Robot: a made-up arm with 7 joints. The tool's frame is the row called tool. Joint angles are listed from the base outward.
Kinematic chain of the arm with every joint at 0, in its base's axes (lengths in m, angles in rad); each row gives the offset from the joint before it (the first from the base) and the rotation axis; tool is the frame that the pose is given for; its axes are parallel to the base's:
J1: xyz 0 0.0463 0 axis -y
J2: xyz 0 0.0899 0 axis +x
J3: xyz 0 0 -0.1 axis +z
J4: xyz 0 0 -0.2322 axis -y
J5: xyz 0 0 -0.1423 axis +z
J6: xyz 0 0 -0.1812 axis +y
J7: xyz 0 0 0 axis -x
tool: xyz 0 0 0
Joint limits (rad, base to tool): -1.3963..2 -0.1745..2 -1.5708..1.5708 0..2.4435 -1.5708..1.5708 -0.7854..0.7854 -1.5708..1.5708
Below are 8 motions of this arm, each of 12 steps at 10 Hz.
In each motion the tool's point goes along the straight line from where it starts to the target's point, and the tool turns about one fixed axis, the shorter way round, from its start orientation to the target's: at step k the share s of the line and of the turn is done. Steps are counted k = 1, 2, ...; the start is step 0. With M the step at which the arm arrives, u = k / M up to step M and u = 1 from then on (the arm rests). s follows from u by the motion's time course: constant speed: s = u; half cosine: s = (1 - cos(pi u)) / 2; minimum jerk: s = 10 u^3 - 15 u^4 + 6 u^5.
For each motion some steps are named. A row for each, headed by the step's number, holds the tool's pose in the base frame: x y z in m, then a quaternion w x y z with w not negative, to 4 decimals.
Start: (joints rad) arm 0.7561 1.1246 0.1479 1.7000 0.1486 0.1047 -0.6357
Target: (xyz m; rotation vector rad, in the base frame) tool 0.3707 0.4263 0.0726 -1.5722 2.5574 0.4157
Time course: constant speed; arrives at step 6
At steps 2, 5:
2: 0.3153 0.4212 0.1292 0.0808 0.5264 -0.8456 0.0358
5: 0.3568 0.4250 0.0868 0.0214 -0.5225 0.8472 0.0941

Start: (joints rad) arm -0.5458 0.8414 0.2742 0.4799 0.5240 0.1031 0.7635
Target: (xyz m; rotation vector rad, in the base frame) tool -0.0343 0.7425 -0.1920 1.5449 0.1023 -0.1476
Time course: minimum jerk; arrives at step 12
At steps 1, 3, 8, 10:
1: -0.0754 0.6254 -0.4005 0.9820 0.0243 -0.1414 0.1229
3: -0.0714 0.6370 -0.3798 0.9815 0.0990 -0.1249 0.1057
8: -0.0430 0.7178 -0.2360 0.8152 0.5786 0.0049 -0.0260
10: -0.0358 0.7383 -0.1994 0.7314 0.6782 0.0392 -0.0598

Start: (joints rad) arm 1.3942 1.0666 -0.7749 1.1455 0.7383 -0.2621 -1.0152
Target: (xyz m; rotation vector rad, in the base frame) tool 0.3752 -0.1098 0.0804 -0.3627 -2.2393 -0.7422
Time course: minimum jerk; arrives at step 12
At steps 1, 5, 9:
1: 0.4359 0.4415 0.1358 0.2277 0.3580 -0.8451 0.3254
5: 0.4150 0.2523 0.1168 0.3002 0.1977 -0.9256 0.1185
9: 0.3815 -0.0524 0.0862 0.3646 -0.0878 -0.8988 -0.2272

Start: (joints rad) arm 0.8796 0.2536 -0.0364 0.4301 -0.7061 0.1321 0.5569
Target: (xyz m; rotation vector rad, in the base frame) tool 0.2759 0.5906 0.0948 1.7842 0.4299 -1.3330
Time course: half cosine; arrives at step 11
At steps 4, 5, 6, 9, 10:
4: 0.4727 0.3768 -0.1728 0.7894 0.3322 -0.2389 -0.4576
5: 0.4347 0.4181 -0.1212 0.7434 0.4243 -0.1625 -0.4909
6: 0.3951 0.4611 -0.0674 0.6816 0.5123 -0.0799 -0.5163
9: 0.2980 0.5666 0.0648 0.4778 0.6841 0.1261 -0.5365
10: 0.2815 0.5845 0.0871 0.4372 0.7059 0.1602 -0.5338

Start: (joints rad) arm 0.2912 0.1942 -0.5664 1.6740 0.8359 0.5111 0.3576
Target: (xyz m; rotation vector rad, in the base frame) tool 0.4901 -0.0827 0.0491 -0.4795 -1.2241 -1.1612
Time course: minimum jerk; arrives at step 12
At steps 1, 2, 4, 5, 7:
1: 0.3546 0.0239 -0.2334 0.6836 -0.5217 -0.4622 -0.2165
2: 0.3587 0.0207 -0.2248 0.6842 -0.5134 -0.4659 -0.2263
4: 0.3825 0.0020 -0.1753 0.6852 -0.4640 -0.4855 -0.2820
5: 0.4011 -0.0127 -0.1364 0.6832 -0.4233 -0.4988 -0.3246
7: 0.4429 -0.0456 -0.0493 0.6696 -0.3266 -0.5219 -0.4155

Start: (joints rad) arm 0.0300 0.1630 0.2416 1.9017 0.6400 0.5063 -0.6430
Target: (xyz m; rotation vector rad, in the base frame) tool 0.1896 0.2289 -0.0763 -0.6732 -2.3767 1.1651
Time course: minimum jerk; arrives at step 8
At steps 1, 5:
1: 0.3015 0.2450 -0.2012 0.7222 0.0670 -0.5928 0.3499
5: 0.2209 0.2334 -0.1112 0.3691 -0.1603 -0.8148 0.4172

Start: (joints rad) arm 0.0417 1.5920 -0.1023 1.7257 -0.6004 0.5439 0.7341
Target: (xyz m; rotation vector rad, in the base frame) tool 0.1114 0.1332 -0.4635 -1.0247 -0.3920 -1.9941
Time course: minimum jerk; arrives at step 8
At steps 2, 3, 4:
2: 0.2973 0.3895 -0.0600 0.6250 0.4685 -0.0918 -0.6176
3: 0.2617 0.3404 -0.1372 0.6277 0.3094 -0.1133 -0.7052
4: 0.2151 0.2762 -0.2384 0.5997 0.0863 -0.1357 -0.7839

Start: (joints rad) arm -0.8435 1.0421 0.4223 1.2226 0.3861 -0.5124 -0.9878
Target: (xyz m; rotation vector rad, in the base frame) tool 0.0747 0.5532 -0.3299 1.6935 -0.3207 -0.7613
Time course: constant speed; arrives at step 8
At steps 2, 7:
2: 0.0922 0.5742 -0.2955 0.5556 0.6662 -0.4944 -0.0552
7: 0.0776 0.5567 -0.3242 0.5912 0.7272 -0.2012 -0.2848

